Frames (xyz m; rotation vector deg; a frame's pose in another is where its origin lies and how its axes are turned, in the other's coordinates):
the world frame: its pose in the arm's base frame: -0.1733 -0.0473 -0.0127 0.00 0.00 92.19
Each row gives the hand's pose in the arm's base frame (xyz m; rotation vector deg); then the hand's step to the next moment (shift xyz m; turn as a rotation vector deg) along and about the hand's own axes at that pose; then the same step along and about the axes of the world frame.
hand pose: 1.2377 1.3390 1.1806 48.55 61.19 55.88
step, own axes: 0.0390 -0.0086 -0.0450 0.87 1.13 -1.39
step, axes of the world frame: 0.0390 0.0328 -0.0320 1.38 1.38 0.39
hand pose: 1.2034 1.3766 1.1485 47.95 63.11 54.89
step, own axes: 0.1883 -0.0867 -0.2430 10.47 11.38 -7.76
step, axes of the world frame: 0.1695 0.1798 -0.2024 14.78 7.54 4.89
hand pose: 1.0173 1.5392 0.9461 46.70 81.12 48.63
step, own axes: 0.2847 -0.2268 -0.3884 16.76 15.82 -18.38
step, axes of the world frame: 0.1460 0.3854 -0.3369 22.60 18.04 5.73
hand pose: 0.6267 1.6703 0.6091 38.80 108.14 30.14
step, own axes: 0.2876 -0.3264 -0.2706 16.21 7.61 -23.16
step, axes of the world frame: -0.0523 0.4157 -0.2949 16.07 24.31 2.78
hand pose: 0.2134 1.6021 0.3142 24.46 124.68 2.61
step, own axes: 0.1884 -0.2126 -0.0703 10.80 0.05 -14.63
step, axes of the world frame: -0.1227 0.2236 -0.1434 5.93 17.19 0.44
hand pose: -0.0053 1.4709 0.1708 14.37 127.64 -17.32
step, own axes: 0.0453 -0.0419 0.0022 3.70 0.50 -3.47
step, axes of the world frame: -0.0356 0.0395 -0.0314 1.98 4.62 -0.85
